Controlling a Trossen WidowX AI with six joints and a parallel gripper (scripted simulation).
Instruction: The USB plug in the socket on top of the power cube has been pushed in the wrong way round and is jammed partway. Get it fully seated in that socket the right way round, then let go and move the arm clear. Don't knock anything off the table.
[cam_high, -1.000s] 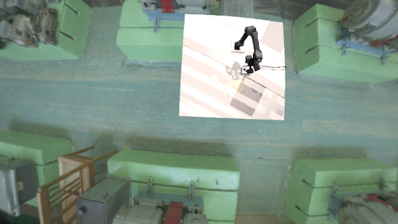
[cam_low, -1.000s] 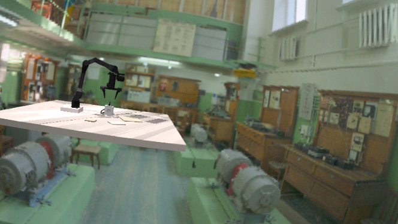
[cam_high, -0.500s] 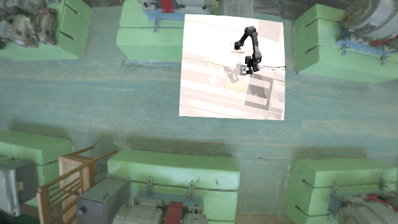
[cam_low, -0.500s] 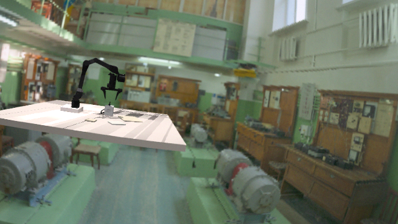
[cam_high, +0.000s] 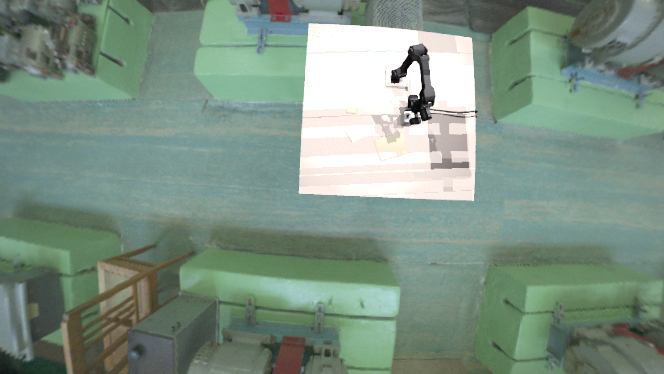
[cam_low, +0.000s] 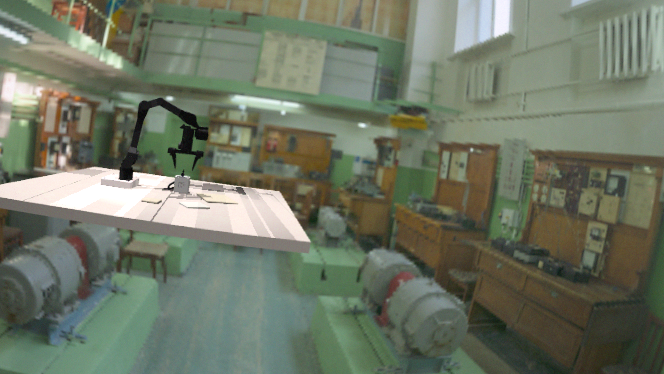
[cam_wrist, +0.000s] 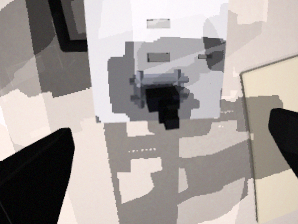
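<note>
My gripper tip is now 2 cm above the black USB plug. From my gripper tip the other things lie so: tile (37 cm to the right, 11 cm below, 9 cm behind).
</note>
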